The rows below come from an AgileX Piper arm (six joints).
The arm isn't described. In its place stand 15 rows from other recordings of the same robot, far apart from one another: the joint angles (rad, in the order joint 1, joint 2, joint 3, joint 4, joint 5, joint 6), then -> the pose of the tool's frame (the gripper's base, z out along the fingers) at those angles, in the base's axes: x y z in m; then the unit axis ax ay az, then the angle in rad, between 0 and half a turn.
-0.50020, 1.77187, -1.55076, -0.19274, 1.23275, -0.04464 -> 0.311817 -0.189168 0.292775 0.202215 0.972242 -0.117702 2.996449
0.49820, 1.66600, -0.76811, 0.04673, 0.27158, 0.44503 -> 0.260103 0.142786 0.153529 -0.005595 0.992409 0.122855 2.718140
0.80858, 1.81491, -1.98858, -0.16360, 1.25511, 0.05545 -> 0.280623 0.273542 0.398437 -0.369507 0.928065 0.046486 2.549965
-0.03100, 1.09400, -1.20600, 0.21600, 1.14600, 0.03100 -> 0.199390 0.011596 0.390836 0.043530 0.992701 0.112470 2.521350
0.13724, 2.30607, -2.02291, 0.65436, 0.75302, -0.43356 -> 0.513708 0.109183 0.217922 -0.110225 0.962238 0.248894 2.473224
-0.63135, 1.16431, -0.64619, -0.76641, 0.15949, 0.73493 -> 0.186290 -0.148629 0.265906 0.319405 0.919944 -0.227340 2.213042
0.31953, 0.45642, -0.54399, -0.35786, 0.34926, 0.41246 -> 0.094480 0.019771 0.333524 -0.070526 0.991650 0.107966 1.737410
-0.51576, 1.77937, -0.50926, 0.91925, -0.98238, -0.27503 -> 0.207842 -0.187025 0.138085 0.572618 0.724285 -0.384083 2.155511
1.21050, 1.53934, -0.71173, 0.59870, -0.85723, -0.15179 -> 0.146264 0.278256 0.255326 -0.217326 0.863909 0.454346 1.808604
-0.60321, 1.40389, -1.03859, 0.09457, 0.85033, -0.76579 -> 0.232070 -0.152022 0.278249 -0.057696 0.992419 -0.108515 2.747009
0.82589, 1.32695, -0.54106, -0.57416, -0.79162, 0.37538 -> 0.149968 0.214506 0.262414 -0.520859 0.702364 0.485172 1.876264
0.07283, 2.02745, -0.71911, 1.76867, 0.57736, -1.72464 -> 0.296692 0.070476 0.063101 -0.063352 0.953819 0.293626 2.727797
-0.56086, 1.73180, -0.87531, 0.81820, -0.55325, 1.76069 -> 0.283895 -0.219544 0.206547 0.908768 -0.086091 0.408326 2.215182
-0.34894, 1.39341, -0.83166, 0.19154, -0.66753, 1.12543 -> 0.287751 -0.116104 0.329299 0.695861 0.570833 0.435805 1.580929
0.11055, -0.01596, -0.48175, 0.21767, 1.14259, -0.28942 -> -0.011833 0.016674 0.267350 -0.207655 0.975375 0.074311 2.117308
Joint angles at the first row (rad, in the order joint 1, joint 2, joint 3, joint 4, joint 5, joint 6):
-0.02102 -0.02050 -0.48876 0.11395 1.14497 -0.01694
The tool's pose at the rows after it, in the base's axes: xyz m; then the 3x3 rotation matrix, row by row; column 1 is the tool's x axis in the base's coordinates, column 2 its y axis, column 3 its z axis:
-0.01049 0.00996 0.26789; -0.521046 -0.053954 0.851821; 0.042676 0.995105 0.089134; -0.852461 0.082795 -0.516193
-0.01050 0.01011 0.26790; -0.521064 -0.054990 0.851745; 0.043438 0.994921 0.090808; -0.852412 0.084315 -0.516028
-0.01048 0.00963 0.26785; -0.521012 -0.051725 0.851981; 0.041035 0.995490 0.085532; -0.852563 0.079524 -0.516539
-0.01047 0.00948 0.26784; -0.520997 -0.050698 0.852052; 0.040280 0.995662 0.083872; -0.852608 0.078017 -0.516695
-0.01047 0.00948 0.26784; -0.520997 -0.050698 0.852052; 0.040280 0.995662 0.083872; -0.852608 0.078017 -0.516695
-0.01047 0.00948 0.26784; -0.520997 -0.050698 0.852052; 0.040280 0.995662 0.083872; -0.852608 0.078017 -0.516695
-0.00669 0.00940 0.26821; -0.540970 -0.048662 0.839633; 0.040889 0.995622 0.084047; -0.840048 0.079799 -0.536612
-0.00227 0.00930 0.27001; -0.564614 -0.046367 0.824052; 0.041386 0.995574 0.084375; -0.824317 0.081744 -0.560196
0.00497 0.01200 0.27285; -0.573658 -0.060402 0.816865; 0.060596 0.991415 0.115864; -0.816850 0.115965 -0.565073
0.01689 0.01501 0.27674; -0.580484 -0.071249 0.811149; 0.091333 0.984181 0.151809; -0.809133 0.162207 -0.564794
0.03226 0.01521 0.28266; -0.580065 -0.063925 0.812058; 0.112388 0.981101 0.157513; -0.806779 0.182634 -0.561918
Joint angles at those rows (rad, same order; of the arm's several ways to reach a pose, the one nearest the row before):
-0.02100 -0.02046 -0.48877 0.11777 1.14494 -0.01693
-0.02098 -0.02049 -0.48875 0.11959 1.14495 -0.01690
-0.02098 -0.02051 -0.48874 0.11377 1.14496 -0.01690
-0.02099 -0.02048 -0.48875 0.11195 1.14494 -0.01691
-0.02099 -0.02048 -0.48875 0.11195 1.14494 -0.01691
-0.02099 -0.02048 -0.48875 0.11195 1.14494 -0.01691
-0.02108 0.00498 -0.48877 0.11203 1.14311 -0.01699
-0.02099 0.03933 -0.49469 0.11195 1.14308 -0.01691
-0.02099 0.07995 -0.49617 0.14869 1.11450 -0.01691
-0.02100 0.14116 -0.49616 0.19467 1.06055 -0.01564
-0.02104 0.21932 -0.50429 0.21038 0.98978 -0.01478

